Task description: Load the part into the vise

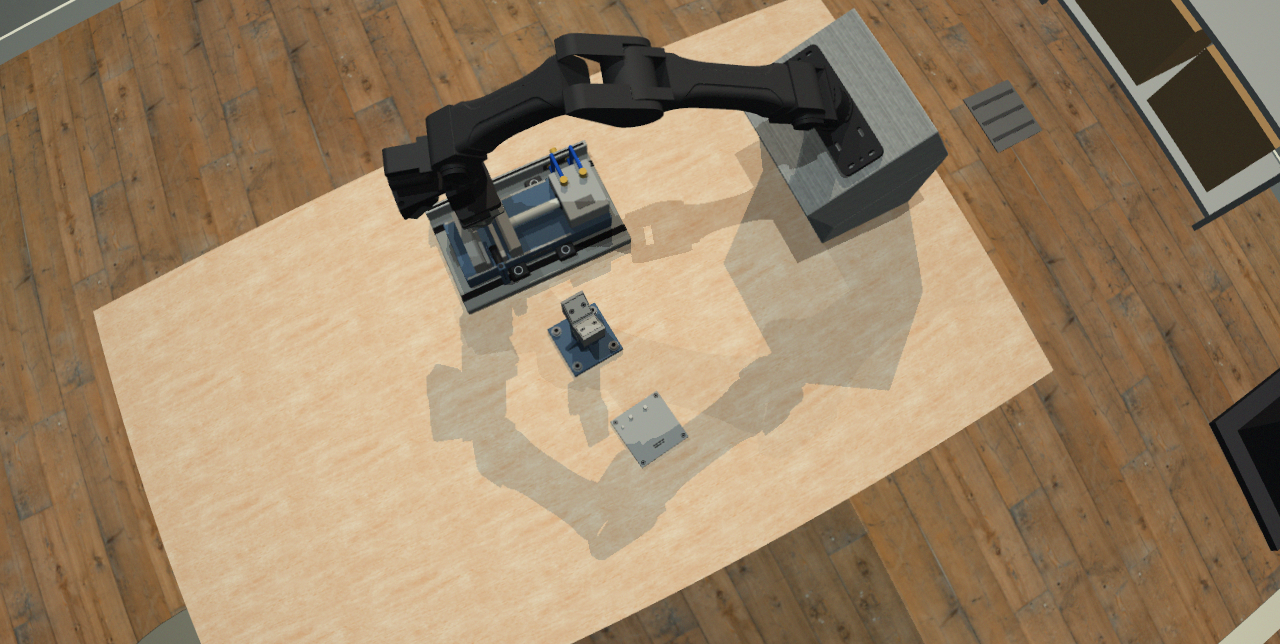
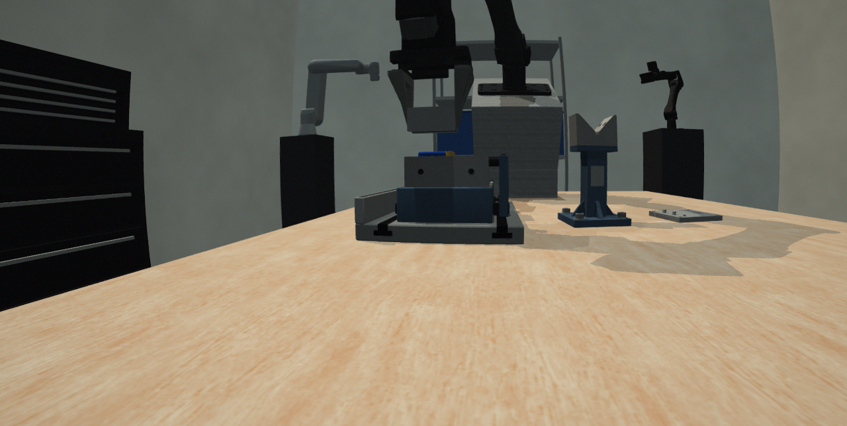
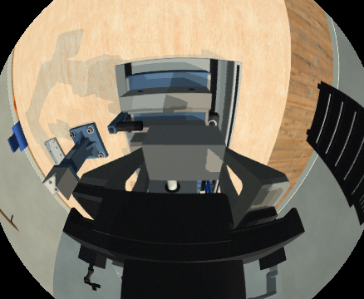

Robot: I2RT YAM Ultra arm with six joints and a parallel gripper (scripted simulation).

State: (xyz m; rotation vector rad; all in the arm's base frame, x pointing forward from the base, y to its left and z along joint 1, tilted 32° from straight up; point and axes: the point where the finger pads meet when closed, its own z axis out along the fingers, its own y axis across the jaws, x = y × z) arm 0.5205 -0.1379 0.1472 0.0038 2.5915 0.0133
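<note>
Right now my hand is 10 mm above the part. Also, from my hand: work stop rod (70 mm to the left, 50 mm below); then fixed jaw (70 mm below, 30 mm ahead, 20 mm to the left); then vise (100 mm below, 70 mm behind, 20 mm to the left).
</note>
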